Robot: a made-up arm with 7 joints. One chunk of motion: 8 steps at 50 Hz.
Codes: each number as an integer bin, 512 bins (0 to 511) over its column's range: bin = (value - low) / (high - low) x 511, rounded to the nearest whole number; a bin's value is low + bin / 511 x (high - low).
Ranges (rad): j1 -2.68..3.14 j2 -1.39..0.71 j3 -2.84..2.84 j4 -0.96..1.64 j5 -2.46..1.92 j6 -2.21..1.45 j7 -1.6..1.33
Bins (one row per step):
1: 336 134 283 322 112 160 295
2: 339 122 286 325 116 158 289
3: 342 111 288 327 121 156 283
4: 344 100 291 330 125 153 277
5: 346 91 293 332 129 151 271
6: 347 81 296 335 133 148 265
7: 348 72 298 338 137 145 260
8: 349 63 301 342 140 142 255
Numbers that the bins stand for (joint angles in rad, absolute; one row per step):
1: 1.1468 -0.8393 0.3057 0.6784 -1.5000 -1.0640 0.0915
2: 1.1810 -0.8886 0.3390 0.6936 -1.4657 -1.0783 0.0571
3: 1.2152 -0.9338 0.3613 0.7038 -1.4229 -1.0927 0.0227
4: 1.2380 -0.9790 0.3946 0.7191 -1.3886 -1.1141 -0.0117
5: 1.2607 -1.0160 0.4168 0.7292 -1.3543 -1.1285 -0.0461
6: 1.2721 -1.0571 0.4502 0.7445 -1.3200 -1.1500 -0.0805
7: 1.2835 -1.0941 0.4724 0.7598 -1.2857 -1.1714 -0.1092
8: 1.2949 -1.1311 0.5058 0.7801 -1.2600 -1.1929 -0.1379

